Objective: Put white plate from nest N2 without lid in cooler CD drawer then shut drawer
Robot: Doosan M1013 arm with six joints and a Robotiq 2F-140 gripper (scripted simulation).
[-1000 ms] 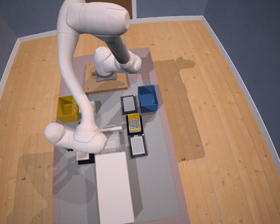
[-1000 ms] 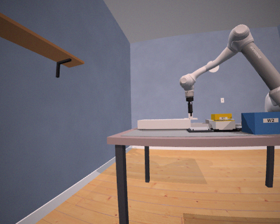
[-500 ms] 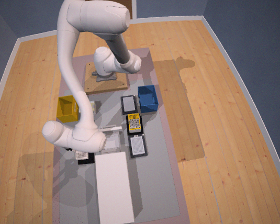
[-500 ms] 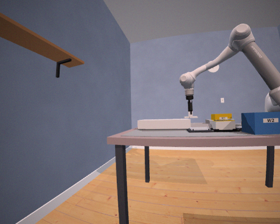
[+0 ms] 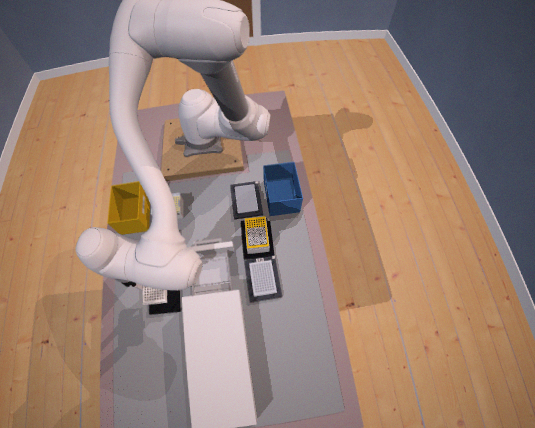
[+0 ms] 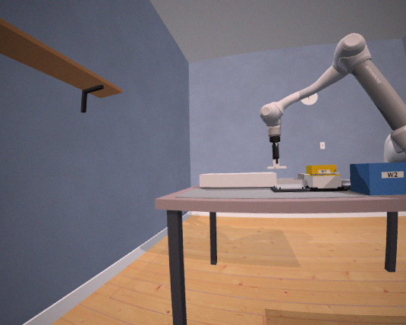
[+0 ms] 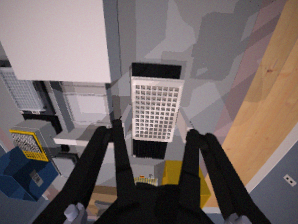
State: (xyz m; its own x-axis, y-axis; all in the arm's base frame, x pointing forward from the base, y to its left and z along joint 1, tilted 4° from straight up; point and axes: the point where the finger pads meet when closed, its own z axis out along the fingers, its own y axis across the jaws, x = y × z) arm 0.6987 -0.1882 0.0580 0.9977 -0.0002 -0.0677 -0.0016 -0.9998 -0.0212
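Right now the drawer is 190 mm to the left of my hand, 110 mm below it and 20 mm behind it. Also, from my hand: black plate: 170 mm behind, 110 mm below; white plate: 20 mm below; black nest N2: 130 mm below.
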